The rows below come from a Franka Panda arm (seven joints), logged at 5 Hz.
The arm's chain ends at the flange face. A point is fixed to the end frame.
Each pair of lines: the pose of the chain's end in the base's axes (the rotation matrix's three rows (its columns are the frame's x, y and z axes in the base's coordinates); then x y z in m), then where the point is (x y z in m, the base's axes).
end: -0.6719 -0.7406 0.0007; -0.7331 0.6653 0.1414; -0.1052 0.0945 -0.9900; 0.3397 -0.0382 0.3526
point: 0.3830 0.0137 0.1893
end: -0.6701 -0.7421 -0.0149; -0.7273 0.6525 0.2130; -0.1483 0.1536 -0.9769; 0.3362 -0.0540 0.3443
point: 0.3768 0.0099 0.1846
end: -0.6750 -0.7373 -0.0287; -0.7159 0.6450 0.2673; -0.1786 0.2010 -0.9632; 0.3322 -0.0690 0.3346
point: 0.3707 0.0036 0.1781
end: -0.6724 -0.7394 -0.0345; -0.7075 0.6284 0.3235; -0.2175 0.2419 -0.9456; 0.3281 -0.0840 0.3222
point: 0.3655 -0.0021 0.1701
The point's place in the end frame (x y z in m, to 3 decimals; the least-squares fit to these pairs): -0.050 -0.013 0.169
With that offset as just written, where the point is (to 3 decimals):
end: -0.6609 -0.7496 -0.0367; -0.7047 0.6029 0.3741; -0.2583 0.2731 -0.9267; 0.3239 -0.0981 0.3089
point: 0.360 -0.007 0.162
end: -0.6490 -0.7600 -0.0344; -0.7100 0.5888 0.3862; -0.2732 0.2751 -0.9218; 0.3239 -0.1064 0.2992
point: 0.360 -0.013 0.153
